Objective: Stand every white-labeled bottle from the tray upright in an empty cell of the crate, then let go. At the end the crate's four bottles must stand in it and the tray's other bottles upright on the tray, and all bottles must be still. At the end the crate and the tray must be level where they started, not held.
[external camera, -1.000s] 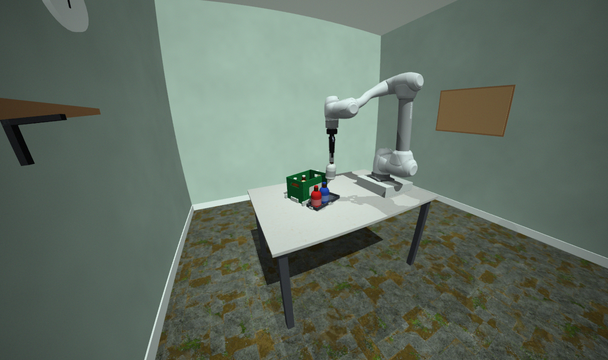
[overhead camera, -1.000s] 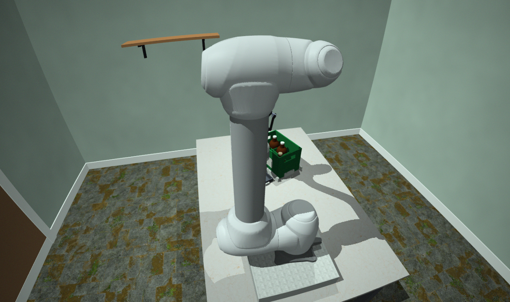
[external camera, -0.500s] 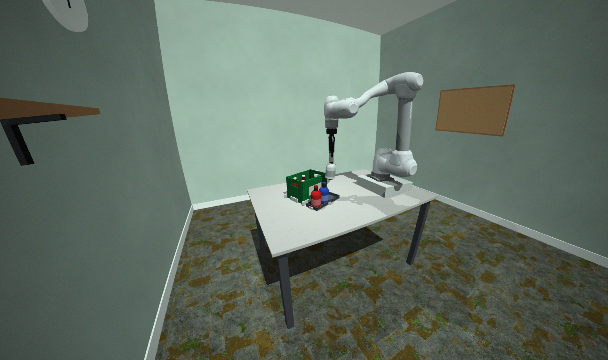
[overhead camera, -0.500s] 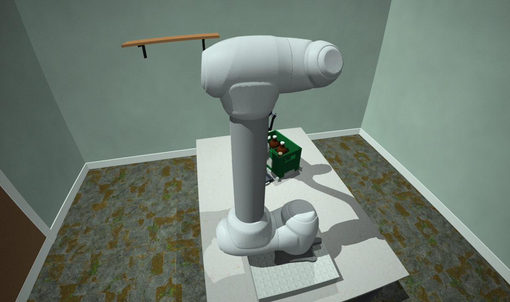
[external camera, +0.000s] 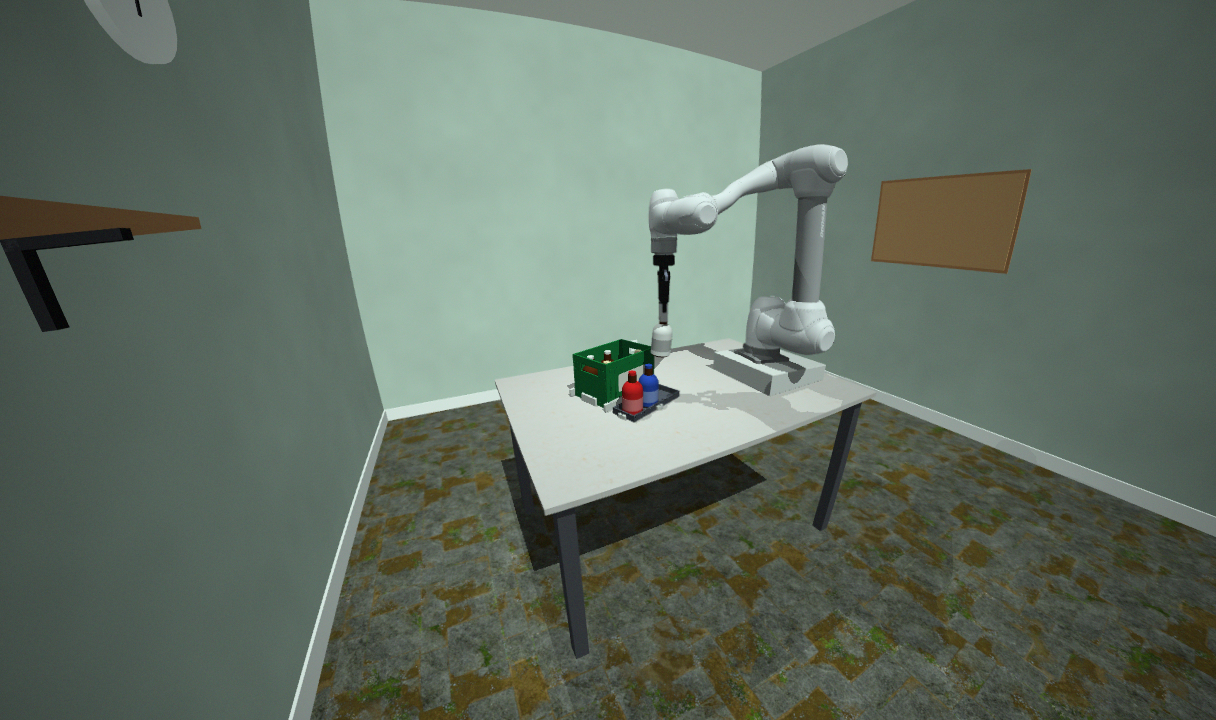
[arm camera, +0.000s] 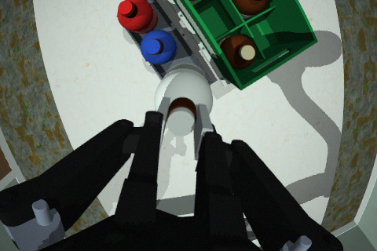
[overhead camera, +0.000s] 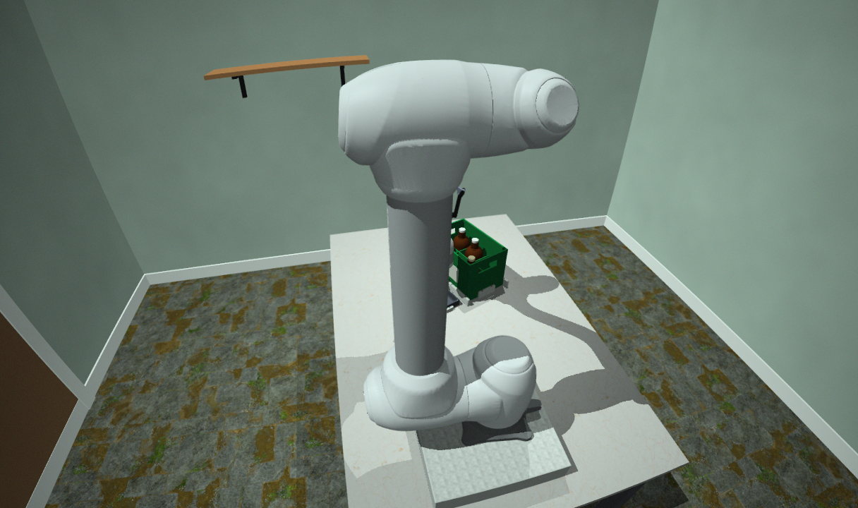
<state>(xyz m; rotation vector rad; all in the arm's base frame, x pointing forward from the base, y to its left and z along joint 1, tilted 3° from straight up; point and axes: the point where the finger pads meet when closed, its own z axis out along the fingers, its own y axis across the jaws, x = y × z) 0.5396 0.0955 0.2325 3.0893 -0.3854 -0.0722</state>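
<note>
My gripper is now 9 cm above the white-labeled bottle. Round my hand: blue bottle (25 cm below, 7 cm ahead, 5 cm to the left); then red bottle (25 cm below, 15 cm ahead, 9 cm to the left); then green crate (26 cm below, 16 cm ahead, 11 cm to the right).
</note>
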